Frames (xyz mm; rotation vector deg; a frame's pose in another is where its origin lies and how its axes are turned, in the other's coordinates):
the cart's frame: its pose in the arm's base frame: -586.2 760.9 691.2 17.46 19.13 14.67
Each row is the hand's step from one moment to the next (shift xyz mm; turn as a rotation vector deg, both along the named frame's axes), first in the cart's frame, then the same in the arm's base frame.
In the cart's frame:
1: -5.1 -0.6 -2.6 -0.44 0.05 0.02
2: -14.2 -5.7 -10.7 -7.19 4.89 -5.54
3: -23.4 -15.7 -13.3 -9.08 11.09 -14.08
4: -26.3 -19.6 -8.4 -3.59 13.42 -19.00
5: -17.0 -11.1 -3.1 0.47 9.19 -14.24
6: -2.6 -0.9 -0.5 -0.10 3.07 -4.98
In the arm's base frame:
1: -5.5 -1.4 -1.1 -0.40 -0.09 0.16
2: -15.7 -6.8 -7.5 -9.50 3.78 -1.34
3: -23.1 -18.1 -10.6 -15.49 11.07 -6.43
4: -23.2 -23.7 -6.7 -12.68 16.06 -11.62
5: -14.5 -14.5 -1.7 -6.45 12.17 -9.89
6: -2.4 -1.5 0.0 -2.47 4.04 -3.43

